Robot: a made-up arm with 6 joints.
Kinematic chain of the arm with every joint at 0, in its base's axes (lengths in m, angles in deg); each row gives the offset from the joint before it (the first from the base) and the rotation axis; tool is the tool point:
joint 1: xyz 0 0 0.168 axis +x
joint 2: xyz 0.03 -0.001 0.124 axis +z
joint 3: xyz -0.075 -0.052 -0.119 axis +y
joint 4: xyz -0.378 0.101 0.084 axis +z
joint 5: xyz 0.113 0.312 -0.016 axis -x
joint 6: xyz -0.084 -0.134 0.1 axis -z
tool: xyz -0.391 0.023 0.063
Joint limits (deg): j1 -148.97..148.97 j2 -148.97..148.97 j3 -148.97..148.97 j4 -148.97..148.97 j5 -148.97..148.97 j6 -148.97..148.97
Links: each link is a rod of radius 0.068 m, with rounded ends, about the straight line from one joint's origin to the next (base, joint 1, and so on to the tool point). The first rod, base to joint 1, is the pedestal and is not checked.
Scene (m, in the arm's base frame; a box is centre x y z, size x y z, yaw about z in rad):
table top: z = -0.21
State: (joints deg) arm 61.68 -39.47 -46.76 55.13 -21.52 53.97
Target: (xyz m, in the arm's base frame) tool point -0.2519 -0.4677 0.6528
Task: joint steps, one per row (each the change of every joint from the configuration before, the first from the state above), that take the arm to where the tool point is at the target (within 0.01 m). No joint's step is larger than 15 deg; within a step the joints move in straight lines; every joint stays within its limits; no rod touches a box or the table.
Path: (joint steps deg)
1: 14.67 1.59 13.28 -10.26 -13.72 11.72
2: 14.67 1.58 13.29 -10.26 -13.71 11.71
3: 14.67 1.59 13.28 -10.26 -13.72 11.72

